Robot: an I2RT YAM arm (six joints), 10 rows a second.
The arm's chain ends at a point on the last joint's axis. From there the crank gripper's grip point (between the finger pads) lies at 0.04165 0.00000 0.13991 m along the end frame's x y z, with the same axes.
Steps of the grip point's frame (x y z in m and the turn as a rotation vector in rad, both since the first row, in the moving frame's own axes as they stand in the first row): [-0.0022 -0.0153 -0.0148 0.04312 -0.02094 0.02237]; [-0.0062 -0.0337 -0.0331 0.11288 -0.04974 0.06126]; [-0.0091 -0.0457 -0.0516 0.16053 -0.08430 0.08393]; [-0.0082 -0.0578 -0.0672 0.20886 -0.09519 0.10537]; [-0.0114 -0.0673 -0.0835 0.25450 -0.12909 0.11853]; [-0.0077 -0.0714 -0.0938 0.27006 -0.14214 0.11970]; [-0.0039 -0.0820 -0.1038 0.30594 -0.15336 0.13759]
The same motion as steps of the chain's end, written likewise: [0.0007 -0.0101 -0.0155 0.04312 -0.02094 0.02237]; [0.0004 -0.0202 -0.0342 0.11288 -0.04974 0.06126]; [0.0020 -0.0261 -0.0531 0.16053 -0.08430 0.08393]; [0.0039 -0.0321 -0.0679 0.20886 -0.09519 0.10537]; [0.0049 -0.0354 -0.0838 0.25450 -0.12909 0.11853]; [0.0103 -0.0372 -0.0938 0.27006 -0.14214 0.11970]; [0.0150 -0.0433 -0.1028 0.30594 -0.15336 0.13759]
